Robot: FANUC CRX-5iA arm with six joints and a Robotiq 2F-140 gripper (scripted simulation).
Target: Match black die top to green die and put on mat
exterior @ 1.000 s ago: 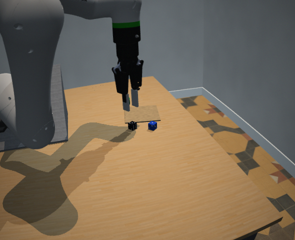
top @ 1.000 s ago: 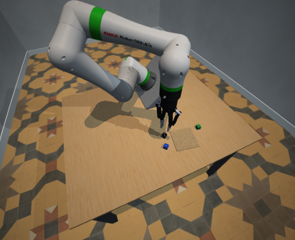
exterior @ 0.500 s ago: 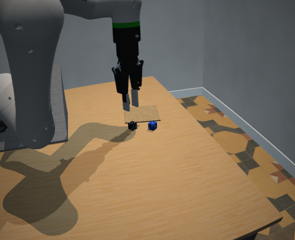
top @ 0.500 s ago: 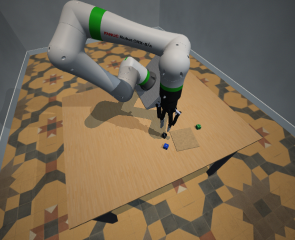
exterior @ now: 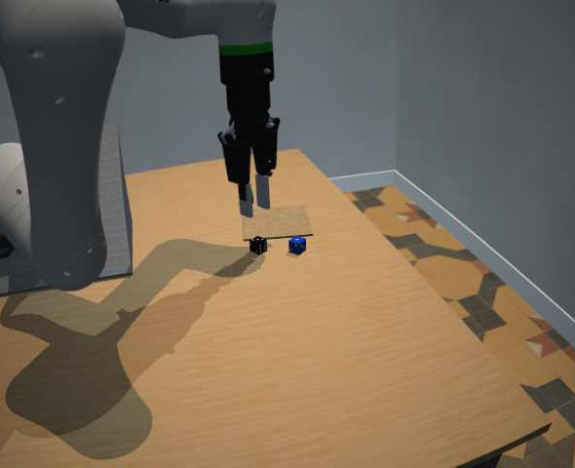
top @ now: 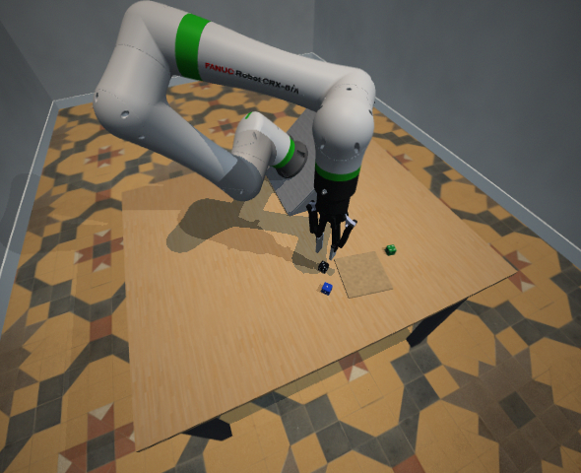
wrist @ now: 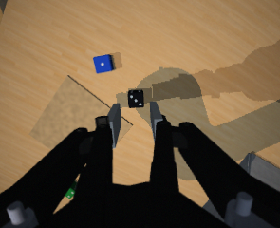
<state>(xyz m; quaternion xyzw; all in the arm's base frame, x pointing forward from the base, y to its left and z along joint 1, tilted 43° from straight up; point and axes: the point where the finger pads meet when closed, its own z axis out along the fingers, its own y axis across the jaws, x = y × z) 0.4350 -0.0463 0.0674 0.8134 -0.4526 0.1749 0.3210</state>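
My hand is 100 mm above the black die. From my hand the other things lie so: green die 30 mm ahead, 230 mm to the left, 100 mm below; tan mat 60 mm ahead, 100 mm to the left, 110 mm below; blue die 70 mm ahead, 30 mm to the right, 100 mm below.
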